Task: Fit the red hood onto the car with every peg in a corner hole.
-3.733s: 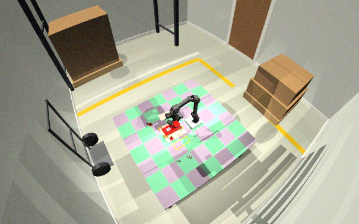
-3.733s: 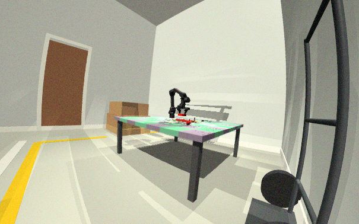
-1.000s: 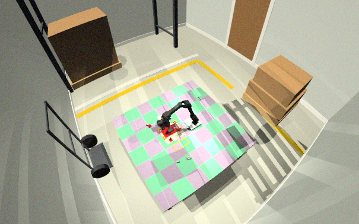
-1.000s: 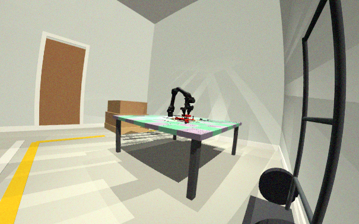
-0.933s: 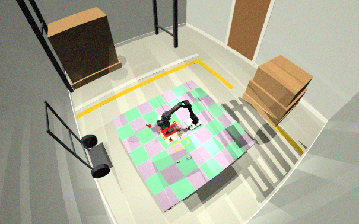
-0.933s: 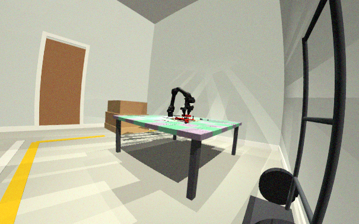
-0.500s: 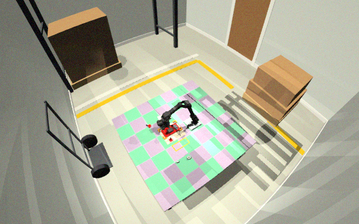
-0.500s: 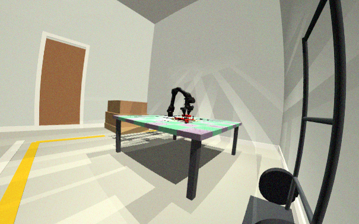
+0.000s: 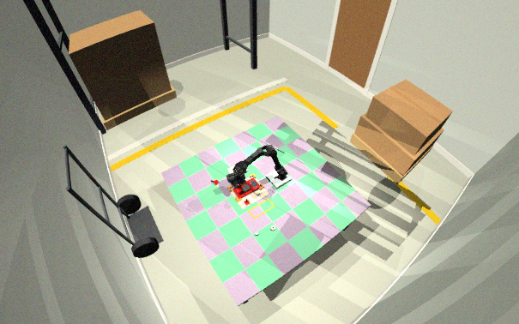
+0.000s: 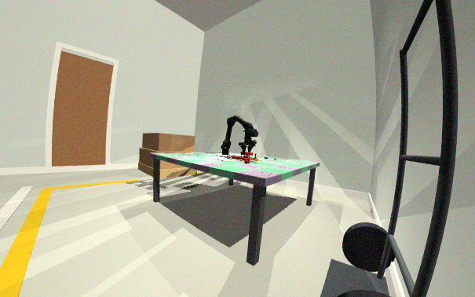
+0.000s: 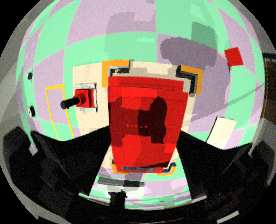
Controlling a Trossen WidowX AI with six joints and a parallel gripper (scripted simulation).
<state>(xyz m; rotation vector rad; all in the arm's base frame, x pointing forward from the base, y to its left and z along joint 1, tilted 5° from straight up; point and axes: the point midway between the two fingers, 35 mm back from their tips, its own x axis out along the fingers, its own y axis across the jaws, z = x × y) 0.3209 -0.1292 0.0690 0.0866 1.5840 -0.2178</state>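
My gripper tip is now 10 mm to the right of the grey engine block and 30 mm above it. Also, from my gripper tip: red hood 10 mm above; white plate 110 mm behind, 190 mm to the right, 60 mm below; jig 30 mm behind, 20 mm to the left, 50 mm below.
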